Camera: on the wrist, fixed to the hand. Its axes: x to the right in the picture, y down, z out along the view.
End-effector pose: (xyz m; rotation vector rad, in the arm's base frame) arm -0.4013 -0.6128 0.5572 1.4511 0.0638 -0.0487
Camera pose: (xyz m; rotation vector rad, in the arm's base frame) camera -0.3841 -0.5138 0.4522 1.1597 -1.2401 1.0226
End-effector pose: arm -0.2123 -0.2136 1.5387 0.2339 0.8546 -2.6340
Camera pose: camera -0.2658 -0.0868 1.4919 0.3570 0.2900 -1.1652
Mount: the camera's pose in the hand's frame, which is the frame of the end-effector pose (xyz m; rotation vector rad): 0.0254 -0.0910 -0.1105 0.0033 -0.2441 1.5455
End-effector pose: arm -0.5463 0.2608 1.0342 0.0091 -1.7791 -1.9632
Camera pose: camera -0.5646 0.1515 0.9400 -1.2274 -1.1401 -0.7865
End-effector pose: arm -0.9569 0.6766 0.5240 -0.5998 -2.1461 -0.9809
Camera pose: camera -0.9881 0.5376 0.5531 -1.9588 -1.1647 -0.0011
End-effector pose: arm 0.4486 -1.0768 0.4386 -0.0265 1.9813 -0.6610
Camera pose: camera 0.3209 -1.1132 0.4978 1.2193 1.2187 0.3557
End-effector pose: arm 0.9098 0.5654 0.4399 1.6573 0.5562 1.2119
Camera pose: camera 0.8362 0.6721 0.3741 2.1617 -1.1303 1.9094
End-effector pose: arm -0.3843 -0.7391 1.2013 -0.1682 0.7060 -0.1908
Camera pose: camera -0.4486 -0.8429 1.1224 0.3761 0.4334 1.2838
